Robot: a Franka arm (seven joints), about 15 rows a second.
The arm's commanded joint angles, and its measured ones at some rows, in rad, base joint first. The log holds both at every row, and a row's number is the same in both.
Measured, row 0: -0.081, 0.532, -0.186, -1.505, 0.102, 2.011, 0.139
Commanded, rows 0 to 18: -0.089, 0.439, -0.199, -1.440, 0.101, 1.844, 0.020; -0.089, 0.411, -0.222, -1.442, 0.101, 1.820, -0.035; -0.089, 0.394, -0.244, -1.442, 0.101, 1.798, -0.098; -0.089, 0.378, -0.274, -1.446, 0.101, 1.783, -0.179; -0.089, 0.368, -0.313, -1.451, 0.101, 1.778, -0.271; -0.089, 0.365, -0.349, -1.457, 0.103, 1.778, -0.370; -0.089, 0.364, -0.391, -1.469, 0.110, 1.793, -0.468; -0.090, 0.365, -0.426, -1.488, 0.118, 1.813, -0.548; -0.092, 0.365, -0.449, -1.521, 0.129, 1.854, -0.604; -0.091, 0.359, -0.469, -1.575, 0.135, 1.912, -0.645; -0.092, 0.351, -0.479, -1.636, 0.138, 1.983, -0.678; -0.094, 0.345, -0.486, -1.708, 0.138, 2.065, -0.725; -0.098, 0.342, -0.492, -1.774, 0.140, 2.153, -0.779; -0.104, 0.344, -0.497, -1.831, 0.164, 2.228, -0.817; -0.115, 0.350, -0.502, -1.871, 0.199, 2.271, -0.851; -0.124, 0.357, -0.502, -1.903, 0.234, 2.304, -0.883; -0.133, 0.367, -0.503, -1.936, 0.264, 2.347, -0.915; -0.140, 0.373, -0.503, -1.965, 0.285, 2.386, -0.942; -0.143, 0.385, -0.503, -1.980, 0.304, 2.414, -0.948
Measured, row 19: -0.126, 0.399, -0.504, -1.904, 0.241, 2.329, -0.873
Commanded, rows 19 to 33: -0.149, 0.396, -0.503, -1.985, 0.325, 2.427, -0.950; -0.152, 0.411, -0.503, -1.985, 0.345, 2.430, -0.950; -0.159, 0.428, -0.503, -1.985, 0.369, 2.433, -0.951; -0.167, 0.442, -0.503, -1.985, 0.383, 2.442, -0.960; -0.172, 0.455, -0.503, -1.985, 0.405, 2.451, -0.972; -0.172, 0.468, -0.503, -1.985, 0.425, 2.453, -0.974; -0.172, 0.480, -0.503, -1.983, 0.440, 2.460, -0.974; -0.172, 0.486, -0.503, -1.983, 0.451, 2.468, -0.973; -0.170, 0.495, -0.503, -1.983, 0.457, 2.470, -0.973; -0.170, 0.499, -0.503, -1.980, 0.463, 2.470, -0.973; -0.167, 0.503, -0.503, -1.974, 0.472, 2.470, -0.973; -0.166, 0.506, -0.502, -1.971, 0.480, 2.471, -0.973; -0.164, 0.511, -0.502, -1.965, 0.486, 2.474, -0.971; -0.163, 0.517, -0.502, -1.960, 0.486, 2.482, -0.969; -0.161, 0.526, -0.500, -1.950, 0.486, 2.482, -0.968
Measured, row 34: -0.162, 0.507, -0.504, -1.978, 0.453, 2.469, -0.941
